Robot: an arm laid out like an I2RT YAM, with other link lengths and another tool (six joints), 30 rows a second.
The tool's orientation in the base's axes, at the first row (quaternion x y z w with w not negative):
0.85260, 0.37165, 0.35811, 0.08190
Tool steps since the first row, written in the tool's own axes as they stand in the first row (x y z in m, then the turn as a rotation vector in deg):
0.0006, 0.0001, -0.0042, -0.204, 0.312, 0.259
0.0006, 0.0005, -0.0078, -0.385, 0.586, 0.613
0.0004, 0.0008, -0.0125, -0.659, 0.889, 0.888
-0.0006, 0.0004, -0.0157, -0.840, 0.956, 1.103
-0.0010, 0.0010, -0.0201, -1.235, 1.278, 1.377
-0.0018, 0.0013, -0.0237, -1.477, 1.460, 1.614
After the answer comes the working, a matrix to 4 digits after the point.
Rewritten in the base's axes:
-0.0025, -0.0002, 0.0034, 0.258, -0.330, -0.175
-0.0047, -0.0009, 0.0062, 0.569, -0.605, -0.421
-0.0077, -0.0019, 0.0097, 0.800, -0.975, -0.650
-0.0106, -0.0027, 0.0113, 0.898, -1.121, -0.879
-0.0134, -0.0039, 0.0145, 1.083, -1.589, -1.166
-0.0160, -0.0052, 0.0168, 1.233, -1.856, -1.398

The tool's axes in the first row as the columns of a matrix, in the base's axes (rounded; the answer above uses it unrounded):
0.4673, 0.5751, 0.6715
0.6924, -0.7103, 0.1265
0.5498, 0.4058, -0.7301

